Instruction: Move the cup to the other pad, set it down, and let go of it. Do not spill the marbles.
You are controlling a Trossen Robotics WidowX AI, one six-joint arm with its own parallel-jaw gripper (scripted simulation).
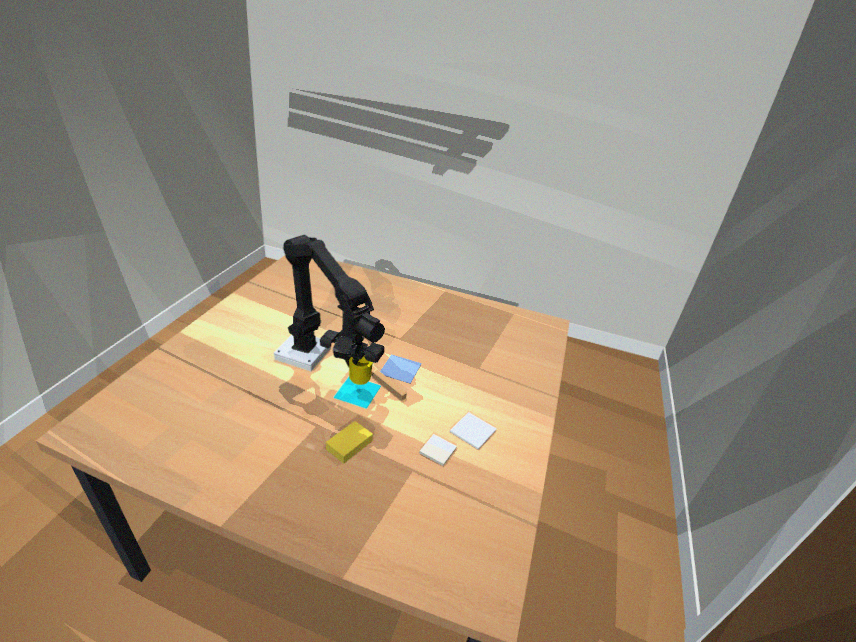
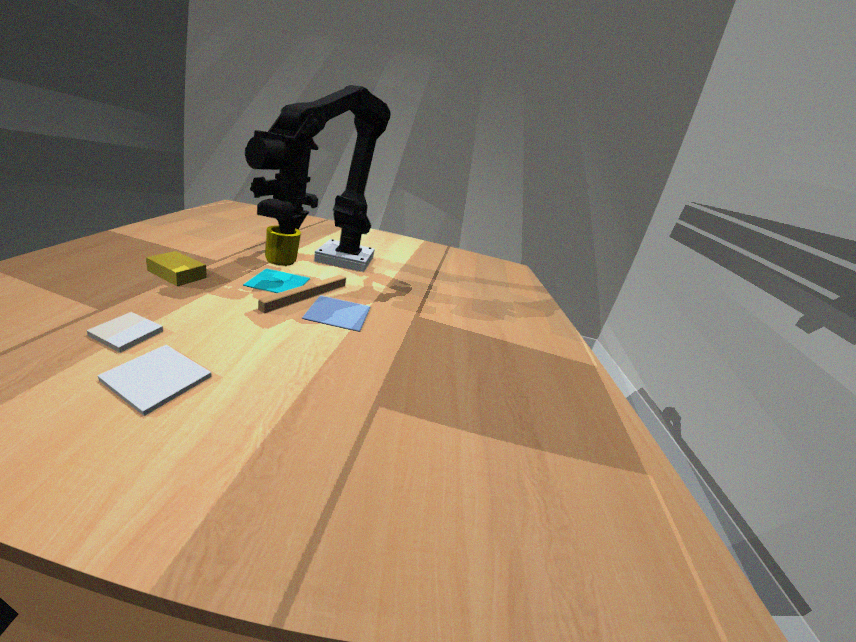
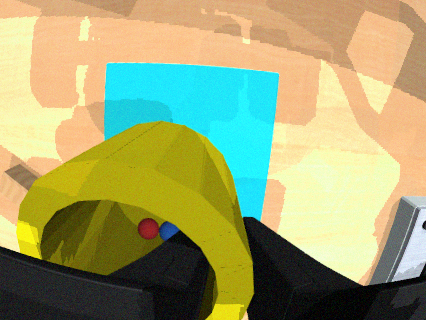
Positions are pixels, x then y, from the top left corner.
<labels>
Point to a thin wooden bar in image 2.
At 289, 297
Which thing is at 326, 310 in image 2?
A blue-grey pad.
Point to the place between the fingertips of the gripper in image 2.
287, 243
</labels>
